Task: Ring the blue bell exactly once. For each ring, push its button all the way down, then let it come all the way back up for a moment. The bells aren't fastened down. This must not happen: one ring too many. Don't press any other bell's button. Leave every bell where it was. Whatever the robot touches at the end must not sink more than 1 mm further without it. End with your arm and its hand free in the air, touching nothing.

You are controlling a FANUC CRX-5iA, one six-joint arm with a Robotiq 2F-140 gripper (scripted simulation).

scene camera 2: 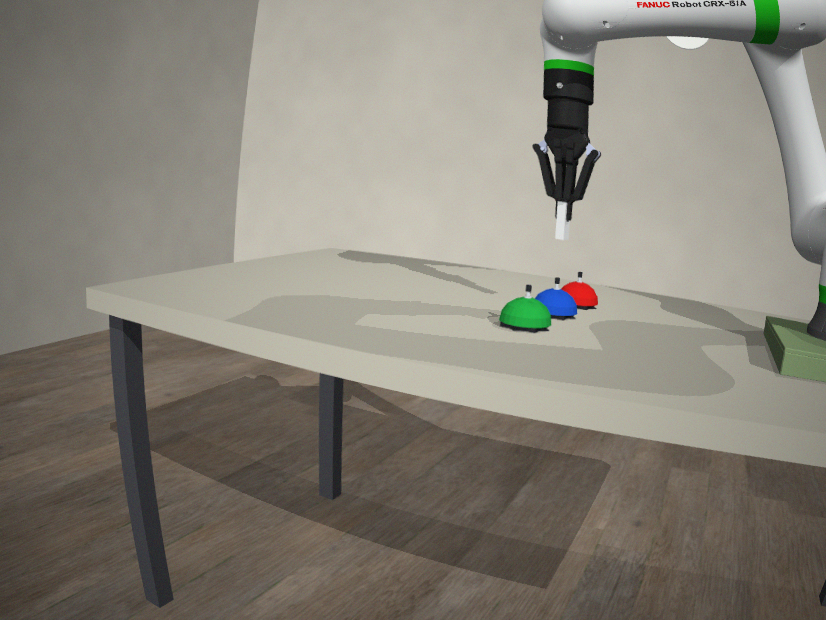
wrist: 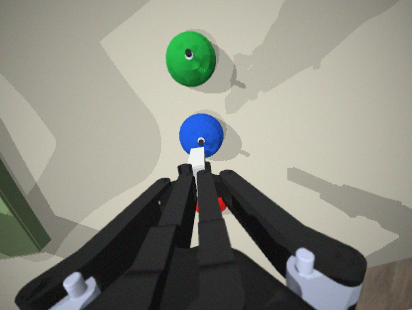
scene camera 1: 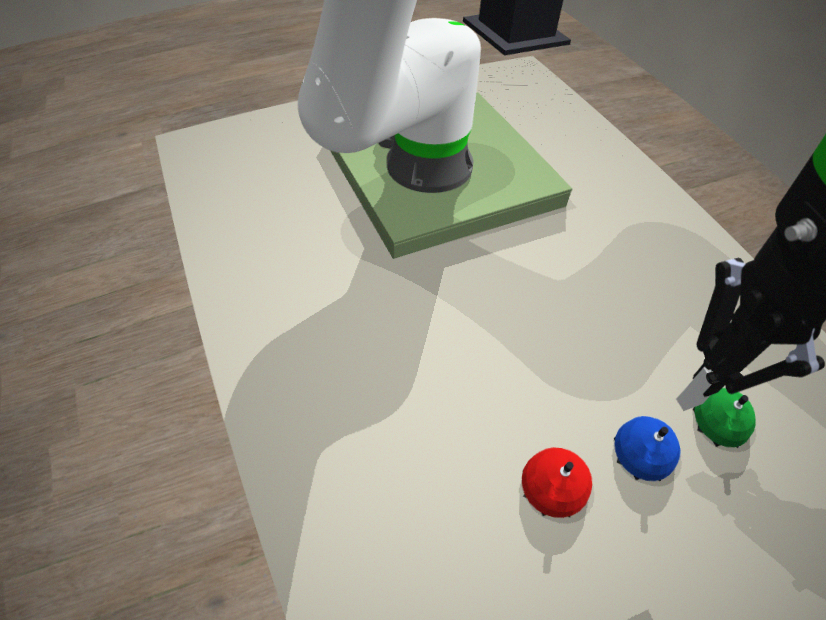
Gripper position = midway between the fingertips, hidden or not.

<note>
In view: the gripper point(scene camera 1: 689, 401), a blue bell point(scene camera 1: 645, 447), a green bell point(scene camera 1: 727, 419) and a red bell point(scene camera 1: 557, 482).
The blue bell also shows in scene camera 2 point(scene camera 2: 561, 305) and in the wrist view point(wrist: 200, 130). The green bell shows as well in scene camera 2 point(scene camera 2: 527, 312). The gripper also shows in scene camera 2 point(scene camera 2: 561, 239) and in the wrist view point(wrist: 198, 158).
</note>
